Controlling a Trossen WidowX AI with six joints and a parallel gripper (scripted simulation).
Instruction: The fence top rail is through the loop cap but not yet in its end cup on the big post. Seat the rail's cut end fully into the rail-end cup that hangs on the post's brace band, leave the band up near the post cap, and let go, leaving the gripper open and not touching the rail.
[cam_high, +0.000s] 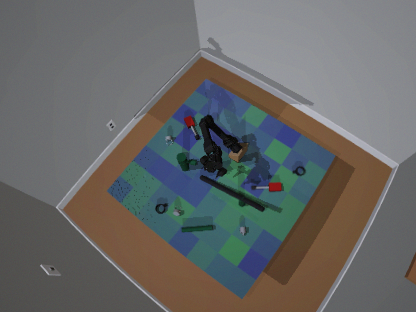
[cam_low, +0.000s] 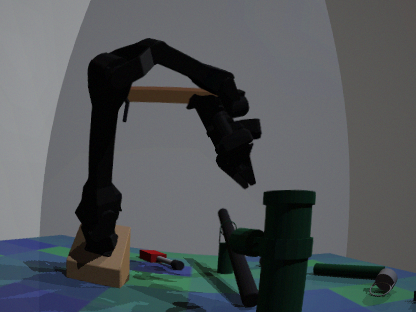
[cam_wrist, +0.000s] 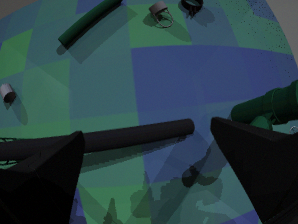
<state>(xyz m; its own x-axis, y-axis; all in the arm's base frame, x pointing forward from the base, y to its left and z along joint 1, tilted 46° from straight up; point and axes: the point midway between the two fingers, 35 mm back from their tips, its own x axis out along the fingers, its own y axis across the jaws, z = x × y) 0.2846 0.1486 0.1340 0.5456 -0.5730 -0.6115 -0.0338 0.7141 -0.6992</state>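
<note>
Now: gripper tip 200 mm to the left of the green rail-end cup, 100 mm above it and 10 mm past it. From my gripper tip the other things lie so: green tube: 320 mm ahead, 220 mm below, 130 mm to the left.
</note>
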